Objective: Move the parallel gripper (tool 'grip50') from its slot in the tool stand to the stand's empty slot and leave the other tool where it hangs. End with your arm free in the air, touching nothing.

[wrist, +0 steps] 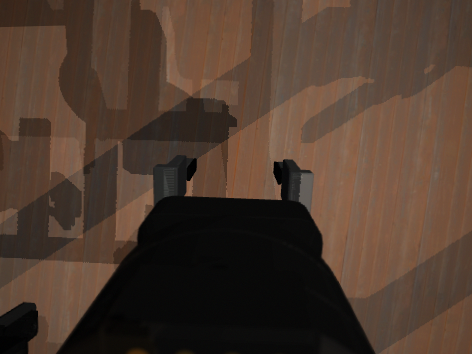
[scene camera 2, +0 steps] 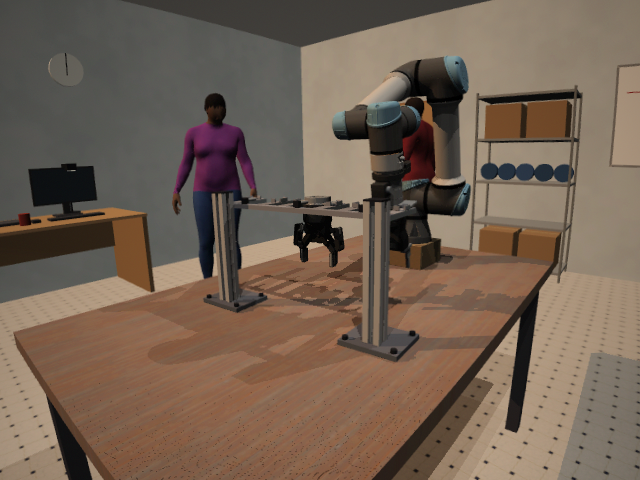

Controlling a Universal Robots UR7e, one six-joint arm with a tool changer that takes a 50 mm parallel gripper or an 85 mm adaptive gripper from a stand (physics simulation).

parallel gripper: wrist 204,267; scene camera 2 399,241
